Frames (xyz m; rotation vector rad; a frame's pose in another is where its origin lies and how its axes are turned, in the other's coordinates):
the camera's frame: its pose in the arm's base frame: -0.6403 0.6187 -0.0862 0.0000 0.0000 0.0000
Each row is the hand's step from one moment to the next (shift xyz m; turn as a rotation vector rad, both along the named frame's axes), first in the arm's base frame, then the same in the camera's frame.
Working: the arm's base frame: its pose in the camera's frame: 0.6403 -0.6187 0.0862 0.0000 0.0000 0.0000

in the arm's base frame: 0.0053 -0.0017 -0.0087 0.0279 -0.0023 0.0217
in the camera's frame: 0.0053 -0.0017 -0.0087 0.0279 -0.0023 0.0217
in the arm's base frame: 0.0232 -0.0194 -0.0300 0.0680 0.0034 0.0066
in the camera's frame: 0.0232 -0.0194 -0.0300 0.0680 0.0034 0.0066
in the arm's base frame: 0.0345 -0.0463 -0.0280 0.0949 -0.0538 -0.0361
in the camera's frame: 0.0345 -0.0463 -0.0280 0.0949 -0.0538 -0.0361
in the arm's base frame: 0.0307 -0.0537 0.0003 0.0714 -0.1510 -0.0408
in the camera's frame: 0.0307 -0.0537 0.0003 0.0714 -0.1510 -0.0408
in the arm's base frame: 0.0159 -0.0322 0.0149 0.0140 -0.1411 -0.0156
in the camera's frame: 0.0159 -0.0322 0.0149 0.0140 -0.1411 -0.0156
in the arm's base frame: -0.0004 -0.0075 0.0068 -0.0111 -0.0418 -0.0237
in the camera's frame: -0.0004 -0.0075 0.0068 -0.0111 -0.0418 -0.0237
